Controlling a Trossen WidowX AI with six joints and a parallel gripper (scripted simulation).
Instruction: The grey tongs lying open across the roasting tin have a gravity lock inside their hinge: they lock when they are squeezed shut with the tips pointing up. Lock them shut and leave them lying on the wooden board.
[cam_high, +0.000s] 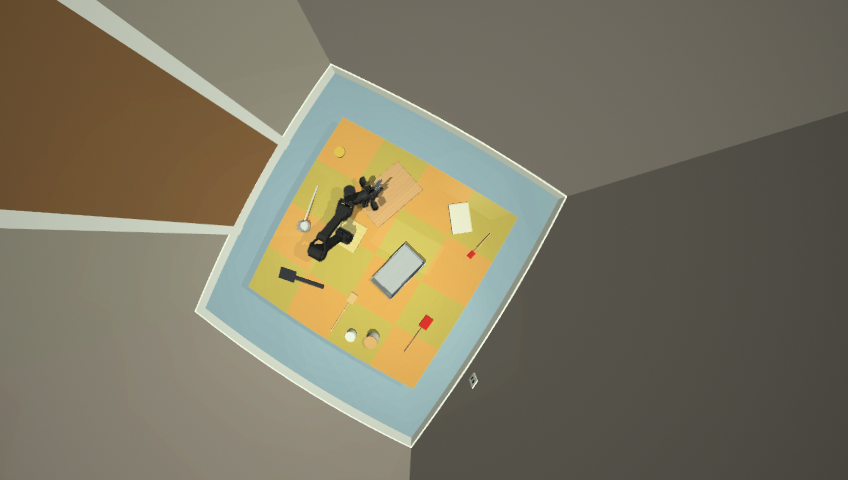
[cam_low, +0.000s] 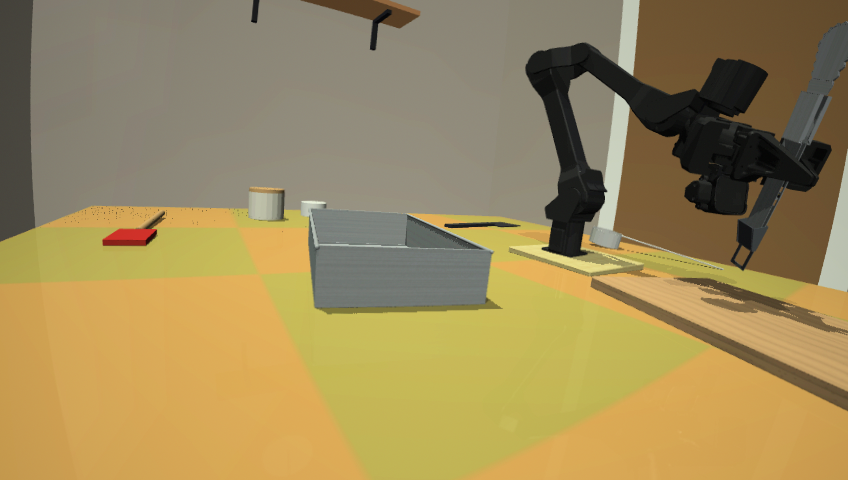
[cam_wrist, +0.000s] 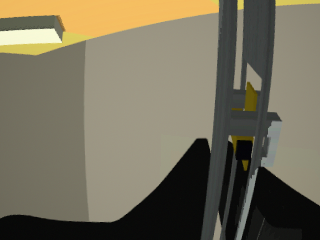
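Right now my gripper tip is 2 cm past the thin tong arm, 2 cm to the left of it and 5 cm below it. The rest, counted from my gripper tip: yellow lock piece (3 cm behind, 4 cm to the right, 1 cm below); white block (46 cm ahead, 5 cm to the left, 15 cm below); wooden board (16 cm below).
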